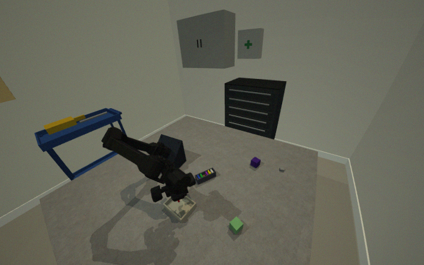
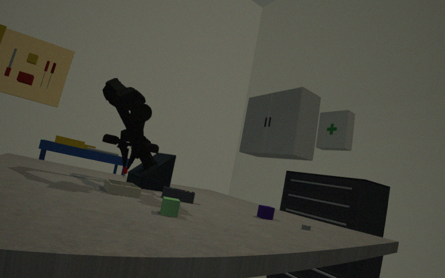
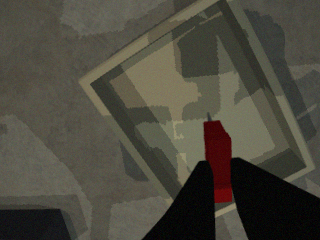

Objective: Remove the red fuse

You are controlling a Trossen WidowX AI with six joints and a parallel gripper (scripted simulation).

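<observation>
Right now my gripper tip is 1 cm above the red fuse. From my gripper tip the other things lie so: beige tray: 8 cm below; then purple cube: 18 cm ahead, 49 cm to the left, 6 cm below; then green cube: 27 cm ahead, 8 cm to the left, 6 cm below.
</observation>
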